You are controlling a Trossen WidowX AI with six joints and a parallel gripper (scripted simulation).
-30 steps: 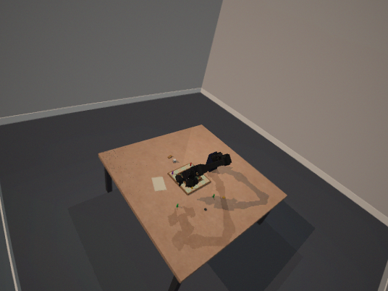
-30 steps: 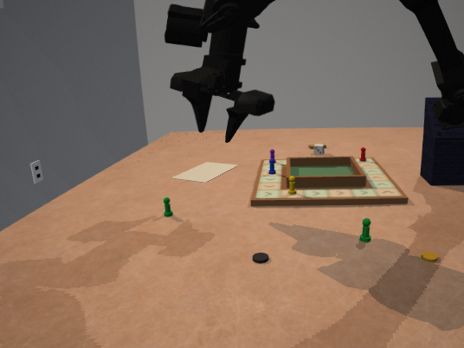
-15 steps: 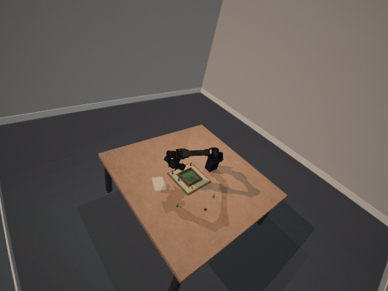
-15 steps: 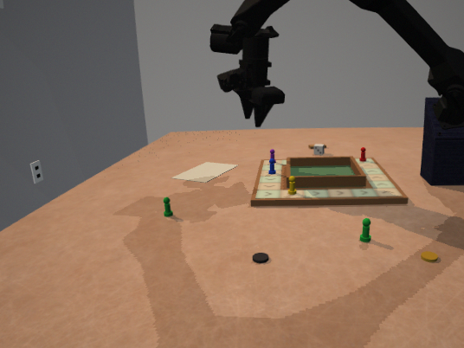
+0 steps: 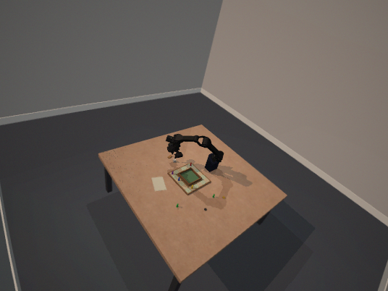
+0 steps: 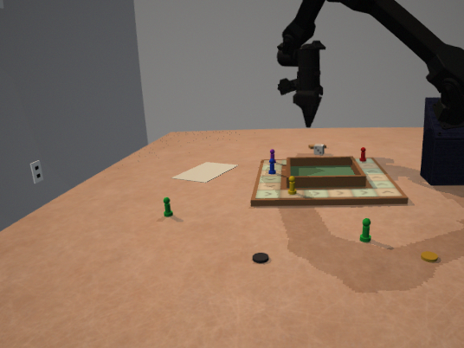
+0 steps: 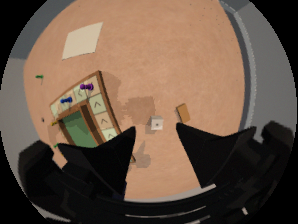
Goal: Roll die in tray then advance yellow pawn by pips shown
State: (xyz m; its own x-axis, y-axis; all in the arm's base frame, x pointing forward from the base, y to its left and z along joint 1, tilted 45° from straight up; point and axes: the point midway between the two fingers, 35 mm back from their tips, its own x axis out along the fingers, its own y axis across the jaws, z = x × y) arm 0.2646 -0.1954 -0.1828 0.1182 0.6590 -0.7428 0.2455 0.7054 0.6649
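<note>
My gripper tip is 3 cm past the white die and 7 cm above it. Round my gripper tip: purple pawn 11 cm ahead, 12 cm to the left, 5 cm below; then red pawn 11 cm behind, 13 cm to the left, 5 cm below; then wooden block 3 cm behind, 8 cm to the right, 8 cm below.
</note>
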